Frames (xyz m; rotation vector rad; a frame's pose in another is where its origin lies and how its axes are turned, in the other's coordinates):
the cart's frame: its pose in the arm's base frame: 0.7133 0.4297 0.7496 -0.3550 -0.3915 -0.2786
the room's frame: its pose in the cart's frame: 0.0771 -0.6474 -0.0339 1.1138 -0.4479 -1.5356
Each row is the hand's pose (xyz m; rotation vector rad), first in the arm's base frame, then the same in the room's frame.
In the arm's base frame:
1: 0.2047 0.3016 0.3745 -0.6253 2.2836 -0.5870
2: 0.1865 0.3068 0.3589 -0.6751 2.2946 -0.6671
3: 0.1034 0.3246 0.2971 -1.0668 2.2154 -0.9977
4: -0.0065 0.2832 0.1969 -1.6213 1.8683 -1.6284
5: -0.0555 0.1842 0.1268 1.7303 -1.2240 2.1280
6: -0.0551 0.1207 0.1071 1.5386 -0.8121 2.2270
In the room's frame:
1: -0.4084 -0.6419 0.3298 2.4501 -0.9778 0.5501
2: -0.4108 -0.6602 0.3459 2.4771 -0.8833 0.5945
3: -0.4163 -0.7344 0.4201 2.5877 -0.3385 0.6204
4: -0.3580 -0.8459 0.5095 2.6195 0.5930 0.6985
5: -0.2505 -0.9148 0.5381 2.4480 1.4465 0.9077
6: -0.1863 -0.9295 0.5289 2.2599 1.8650 1.0977

